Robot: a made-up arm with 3 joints.
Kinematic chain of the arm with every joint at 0, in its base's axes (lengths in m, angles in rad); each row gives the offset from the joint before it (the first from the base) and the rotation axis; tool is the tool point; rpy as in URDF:
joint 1: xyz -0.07 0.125 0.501 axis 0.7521 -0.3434 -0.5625
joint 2: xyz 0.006 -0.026 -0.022 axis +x
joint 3: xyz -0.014 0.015 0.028 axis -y
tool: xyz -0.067 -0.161 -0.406 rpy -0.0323 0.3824 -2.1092
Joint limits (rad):
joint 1: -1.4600..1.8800
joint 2: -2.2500..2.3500
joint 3: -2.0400..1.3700
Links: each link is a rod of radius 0.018 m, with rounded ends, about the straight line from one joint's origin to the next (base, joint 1, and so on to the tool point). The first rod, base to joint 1, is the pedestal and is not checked.
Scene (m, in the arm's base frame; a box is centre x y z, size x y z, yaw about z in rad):
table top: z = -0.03
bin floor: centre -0 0.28 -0.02 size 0.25 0.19 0.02 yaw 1.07
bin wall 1: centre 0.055 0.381 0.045 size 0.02 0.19 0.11 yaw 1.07
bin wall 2: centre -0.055 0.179 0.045 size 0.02 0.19 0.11 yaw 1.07
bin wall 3: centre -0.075 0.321 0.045 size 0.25 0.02 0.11 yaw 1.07
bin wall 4: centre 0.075 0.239 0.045 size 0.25 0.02 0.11 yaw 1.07
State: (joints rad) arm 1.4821 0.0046 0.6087
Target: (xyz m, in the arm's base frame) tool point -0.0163 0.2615 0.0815
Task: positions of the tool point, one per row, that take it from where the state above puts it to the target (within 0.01 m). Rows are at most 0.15 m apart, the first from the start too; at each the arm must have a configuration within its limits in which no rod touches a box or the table.
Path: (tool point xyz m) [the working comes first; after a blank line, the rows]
Joints at the target: 1.1403 -0.2121 -0.0067
Straight joint move there: touches bin wall 4.

1: 0.2420 0.2136 0.2072
2: 0.1716 0.2849 0.1716
3: 0.0702 0.3270 0.1360
4: -0.0163 0.2615 0.0815

